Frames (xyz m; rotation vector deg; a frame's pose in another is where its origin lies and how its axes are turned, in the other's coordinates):
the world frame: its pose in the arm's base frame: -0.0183 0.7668 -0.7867 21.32 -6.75 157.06
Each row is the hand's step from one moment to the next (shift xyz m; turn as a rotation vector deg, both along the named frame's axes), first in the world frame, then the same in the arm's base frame.
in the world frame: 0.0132 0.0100 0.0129 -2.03 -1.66 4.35
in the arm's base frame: -0.0124 -0.0063 0.0157 3.49 0.26 3.68
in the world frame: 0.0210 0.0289 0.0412 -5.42 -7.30 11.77
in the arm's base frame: -0.0196 -0.0248 0.0444 10.41 3.35 10.08
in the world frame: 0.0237 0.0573 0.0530 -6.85 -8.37 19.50
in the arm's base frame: -0.0297 -0.0518 0.0556 13.96 2.83 17.16
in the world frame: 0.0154 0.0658 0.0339 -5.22 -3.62 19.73
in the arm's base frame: -0.0301 -0.0601 0.0347 10.79 -1.04 17.67
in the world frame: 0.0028 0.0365 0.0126 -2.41 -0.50 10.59
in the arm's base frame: -0.0130 -0.0345 0.0117 4.90 -1.76 9.54
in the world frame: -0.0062 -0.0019 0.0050 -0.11 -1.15 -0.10
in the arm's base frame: 0.0075 -0.0011 0.0032 0.50 1.04 -0.09
